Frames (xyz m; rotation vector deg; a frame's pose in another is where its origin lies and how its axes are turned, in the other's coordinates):
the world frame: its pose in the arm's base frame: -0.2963 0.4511 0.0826 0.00 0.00 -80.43
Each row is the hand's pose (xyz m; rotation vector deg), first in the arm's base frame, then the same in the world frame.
Working: the arm's base frame: its pose in the world frame: 0.4941 0.2172 -0.0826 0.00 0.00 80.43

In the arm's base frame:
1: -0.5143 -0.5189 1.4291 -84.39 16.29 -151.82
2: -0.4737 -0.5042 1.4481 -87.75 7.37 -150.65
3: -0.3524 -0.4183 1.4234 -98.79 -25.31 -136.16
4: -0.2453 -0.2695 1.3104 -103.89 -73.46 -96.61
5: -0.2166 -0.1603 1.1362 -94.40 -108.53 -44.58
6: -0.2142 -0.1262 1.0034 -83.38 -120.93 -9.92
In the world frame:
1: 0.9203 -0.3762 1.3465 -57.05 -32.00 -84.08
2: 0.9125 -0.3338 1.3655 -54.71 -38.90 -83.58
3: 0.8480 -0.1999 1.3408 -46.34 -65.17 -74.08
4: 0.7191 -0.0695 1.2278 -27.02 -104.33 -46.89
5: 0.6161 -0.0231 1.0536 -1.89 -135.24 -8.02
6: 0.5829 -0.0150 0.9208 14.59 -148.05 20.64

